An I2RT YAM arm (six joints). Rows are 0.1 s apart.
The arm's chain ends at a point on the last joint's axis. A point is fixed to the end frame.
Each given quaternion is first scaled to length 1.
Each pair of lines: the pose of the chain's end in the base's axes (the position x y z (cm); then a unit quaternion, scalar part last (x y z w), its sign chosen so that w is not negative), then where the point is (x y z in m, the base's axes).
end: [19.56, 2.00, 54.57, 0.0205, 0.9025, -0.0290, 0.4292]
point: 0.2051 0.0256 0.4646
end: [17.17, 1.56, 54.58, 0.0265, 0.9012, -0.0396, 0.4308]
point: 0.1816 0.0199 0.4647
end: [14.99, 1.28, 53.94, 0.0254, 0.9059, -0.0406, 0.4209]
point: 0.1580 0.0169 0.4581
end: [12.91, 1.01, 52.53, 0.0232, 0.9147, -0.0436, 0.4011]
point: 0.1336 0.0138 0.4437
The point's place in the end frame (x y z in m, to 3 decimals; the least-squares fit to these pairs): 0.057 0.009 0.058
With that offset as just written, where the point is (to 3 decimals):
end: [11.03, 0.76, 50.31, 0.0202, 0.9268, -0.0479, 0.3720]
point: 0.110 0.011 0.421
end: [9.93, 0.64, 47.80, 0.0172, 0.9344, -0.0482, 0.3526]
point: 0.095 0.009 0.396
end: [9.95, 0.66, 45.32, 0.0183, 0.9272, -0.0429, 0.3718]
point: 0.099 0.010 0.371
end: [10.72, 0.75, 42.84, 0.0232, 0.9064, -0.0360, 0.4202]
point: 0.115 0.012 0.347
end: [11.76, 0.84, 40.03, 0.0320, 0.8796, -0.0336, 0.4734]
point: 0.135 0.014 0.321
